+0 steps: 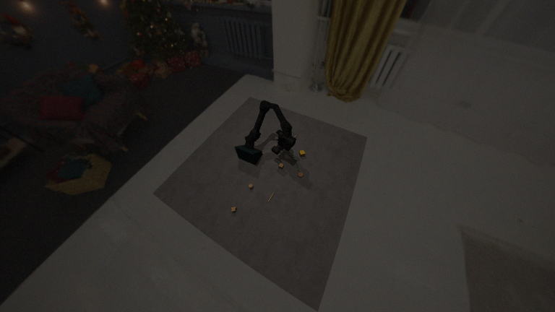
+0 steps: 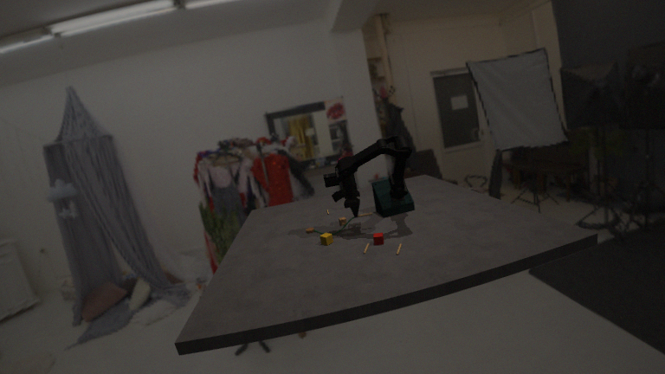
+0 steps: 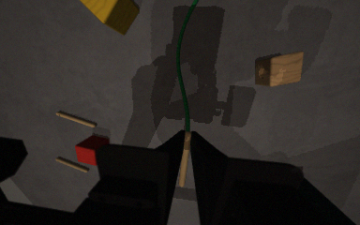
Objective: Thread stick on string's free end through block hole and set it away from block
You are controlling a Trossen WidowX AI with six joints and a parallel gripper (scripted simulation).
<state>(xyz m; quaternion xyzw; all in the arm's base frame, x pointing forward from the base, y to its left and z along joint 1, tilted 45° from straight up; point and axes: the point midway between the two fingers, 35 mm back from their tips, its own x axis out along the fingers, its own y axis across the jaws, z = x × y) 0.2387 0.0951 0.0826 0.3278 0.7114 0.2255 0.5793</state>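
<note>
Right now my gripper tip is 11 cm to the left of the wooden block, 5 cm short of it and 5 cm above it. From my gripper tip the other things lie so: red cube 18 cm to the left, 5 cm behind, 4 cm below; yellow cube 15 cm ahead, 7 cm to the left, 4 cm below; thin wooden stick 2 cm behind.
</note>
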